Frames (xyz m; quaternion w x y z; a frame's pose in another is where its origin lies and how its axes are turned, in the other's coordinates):
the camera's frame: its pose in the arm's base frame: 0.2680 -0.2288 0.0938 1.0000 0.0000 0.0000 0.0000
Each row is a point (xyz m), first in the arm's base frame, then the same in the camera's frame.
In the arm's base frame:
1: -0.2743 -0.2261 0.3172
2: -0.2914 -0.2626 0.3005
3: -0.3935 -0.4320 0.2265
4: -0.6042 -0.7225 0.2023
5: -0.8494 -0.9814 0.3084
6: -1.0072 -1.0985 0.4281
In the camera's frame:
1: -0.5423 0.0027 0.2234
2: -0.5594 -0.0338 0.2067
3: -0.6615 -0.2032 0.1327
4: -0.8722 -0.4937 0.1085
5: -1.1174 -0.7526 0.2146
6: -1.2752 -0.8697 0.3343

